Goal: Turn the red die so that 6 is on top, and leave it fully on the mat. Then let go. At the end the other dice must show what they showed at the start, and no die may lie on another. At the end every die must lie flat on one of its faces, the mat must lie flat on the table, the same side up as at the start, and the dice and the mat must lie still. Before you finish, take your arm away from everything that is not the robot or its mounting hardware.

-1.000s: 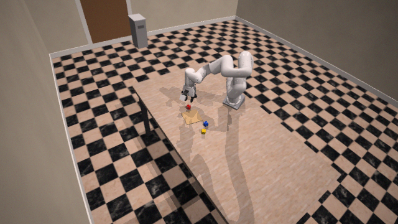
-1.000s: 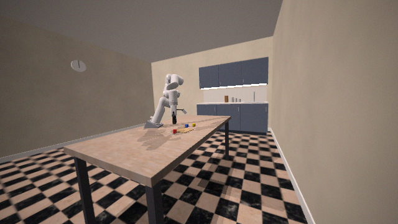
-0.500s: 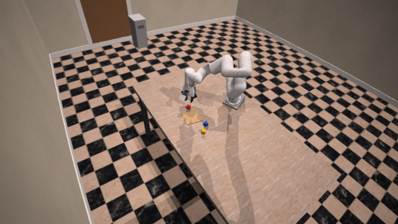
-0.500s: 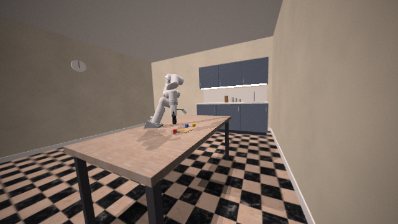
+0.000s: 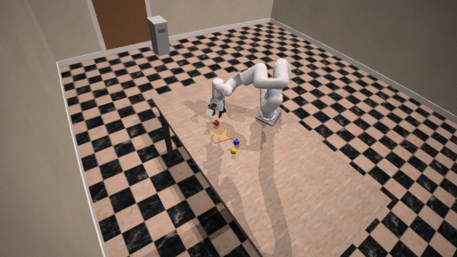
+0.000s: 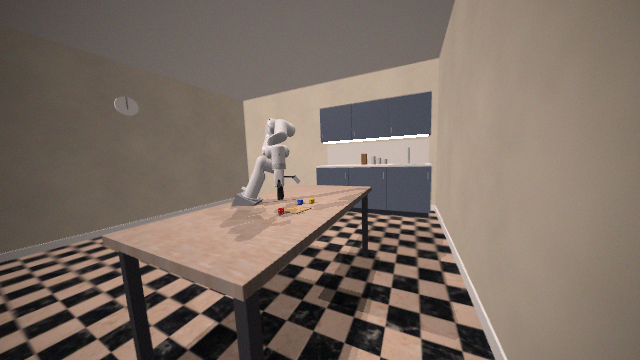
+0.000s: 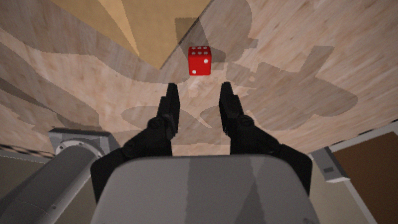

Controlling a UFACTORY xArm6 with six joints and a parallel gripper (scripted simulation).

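The red die is 9 cm below my hand. The rest, counted from my hand: tan mat 4 cm ahead, 9 cm to the left, 10 cm below; yellow die 8 cm ahead, 28 cm to the left, 9 cm below; blue die 1 cm ahead, 23 cm to the left, 9 cm below.
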